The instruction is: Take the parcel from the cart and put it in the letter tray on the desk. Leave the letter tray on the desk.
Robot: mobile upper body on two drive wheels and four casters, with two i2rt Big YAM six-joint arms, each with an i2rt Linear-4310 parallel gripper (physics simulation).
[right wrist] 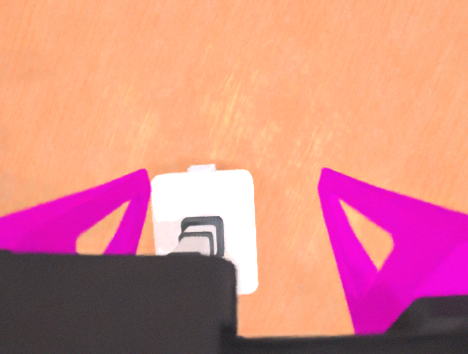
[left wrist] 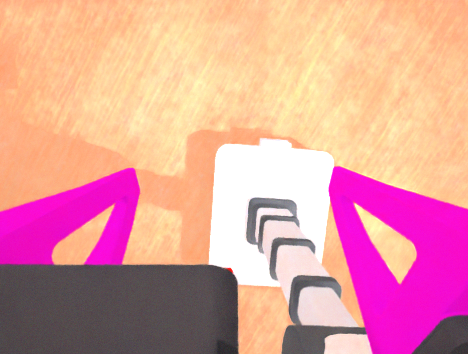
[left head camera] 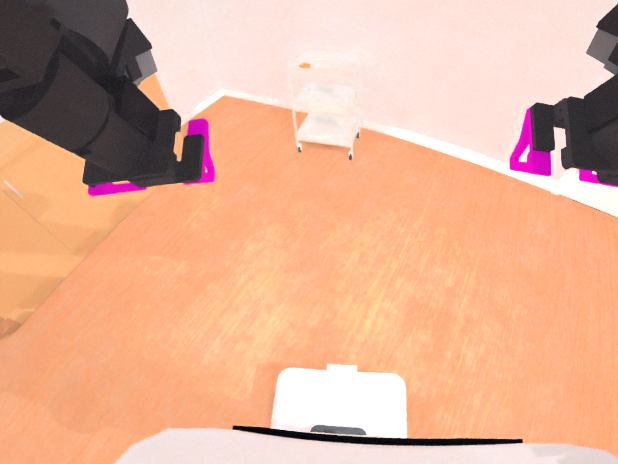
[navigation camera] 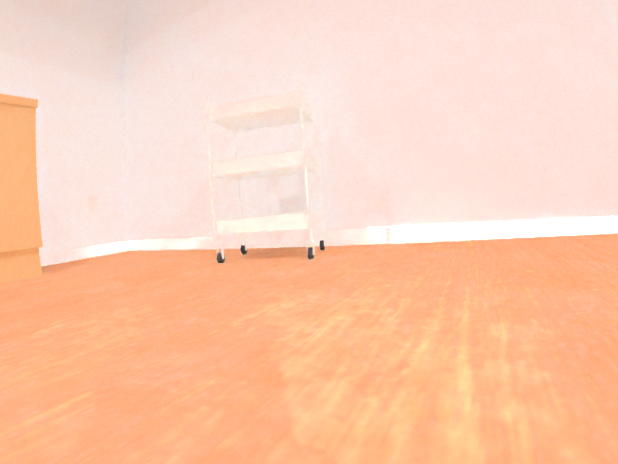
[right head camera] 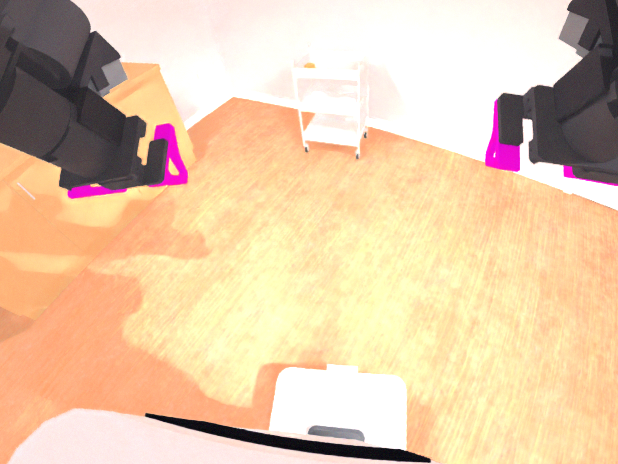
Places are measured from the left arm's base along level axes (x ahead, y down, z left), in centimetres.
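Where they show: left gripper, fingertip midpoint: (left wrist: pixel 233 178) (left head camera: pixel 178 180) (right head camera: pixel 154 182); right gripper, fingertip midpoint: (right wrist: pixel 234 178) (left head camera: pixel 546 169) (right head camera: pixel 526 165).
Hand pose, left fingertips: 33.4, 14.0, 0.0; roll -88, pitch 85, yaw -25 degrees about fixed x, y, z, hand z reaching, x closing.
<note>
After its pixels a point has its place, as x, y, z.
A white three-tier cart (left head camera: pixel 327 135) {206.8, 127.7, -6.1} (right head camera: pixel 327 74) {195.9, 71.9, -5.5} (navigation camera: pixel 260 164) {195.8, 98.7, -6.1} stands across the floor by the far wall. A small orange thing, perhaps the parcel (left head camera: pixel 304 65) {207.6, 69.8, 7.6} (right head camera: pixel 309 65) {207.6, 69.7, 7.4}, sits on its top tier near the left corner. In the navigation camera, it does not show. My left gripper (left head camera: pixel 159 185) {33.4, 14.0, 0.0} (right head camera: pixel 131 189) (left wrist: pixel 233 178) {33.4, 14.0, 0.0} is open and empty, at the left of the head views, far from the cart. My right gripper (left head camera: pixel 565 175) {35.5, 12.7, -44.8} (right head camera: pixel 545 172) {35.5, 12.7, -44.8} (right wrist: pixel 234 178) {35.5, 12.7, -44.8} is open and empty, at the right. The letter tray does not show; I cannot tell whether a desk shows.
A light wooden furniture piece (left head camera: pixel 45 215) {90.5, 92.7, 159.2} (right head camera: pixel 45 270) {61.9, 115.2, 172.6} (navigation camera: pixel 19 175) {185.0, 89.5, 115.2} with a pale handle (left head camera: pixel 13 189) (right head camera: pixel 26 191) stands at the left, partly behind my left arm. The wall's white skirting (left head camera: pixel 425 142) {214.5, 137.1, -87.7} (navigation camera: pixel 500 230) {199.5, 136.7, -119.2} runs behind the cart. My white base (left head camera: pixel 340 400) {20.2, 115.0, -22.6} (right head camera: pixel 340 400) {20.6, 115.0, -22.9} shows at the bottom.
</note>
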